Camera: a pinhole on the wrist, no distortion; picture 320 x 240 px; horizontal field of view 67.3 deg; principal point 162.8 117.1 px. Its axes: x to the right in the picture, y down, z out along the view. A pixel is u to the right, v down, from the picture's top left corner.
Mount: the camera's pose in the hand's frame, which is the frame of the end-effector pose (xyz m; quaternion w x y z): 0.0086 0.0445 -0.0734 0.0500 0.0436 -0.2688 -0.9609
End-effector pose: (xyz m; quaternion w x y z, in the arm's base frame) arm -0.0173 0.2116 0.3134 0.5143 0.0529 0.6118 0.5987
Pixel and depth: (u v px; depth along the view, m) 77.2 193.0 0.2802
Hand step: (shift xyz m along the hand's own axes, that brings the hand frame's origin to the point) 0.0829 0.1247 0.2170
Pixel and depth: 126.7 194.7 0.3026
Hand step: 0.0273 0.1218 0.2378
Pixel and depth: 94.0 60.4 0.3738
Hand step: 0.0669 0.3238 0.2051
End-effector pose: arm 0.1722 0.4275 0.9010 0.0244 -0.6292 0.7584 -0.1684
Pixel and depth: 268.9 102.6 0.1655
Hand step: -0.0829 0.1290 0.0582
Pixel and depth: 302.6 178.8 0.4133
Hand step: -0.2677 0.1372 0.3202
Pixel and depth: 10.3 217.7 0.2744
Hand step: 0.1591 0.1082 0.2300
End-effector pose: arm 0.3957 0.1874 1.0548 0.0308 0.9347 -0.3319 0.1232
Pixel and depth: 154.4 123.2 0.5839
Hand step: -0.0347 0.3334 0.4328
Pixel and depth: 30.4 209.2 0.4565
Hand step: 0.2200 0.1596 0.4208
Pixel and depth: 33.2 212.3 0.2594
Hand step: 0.1260 0.1067 0.2090
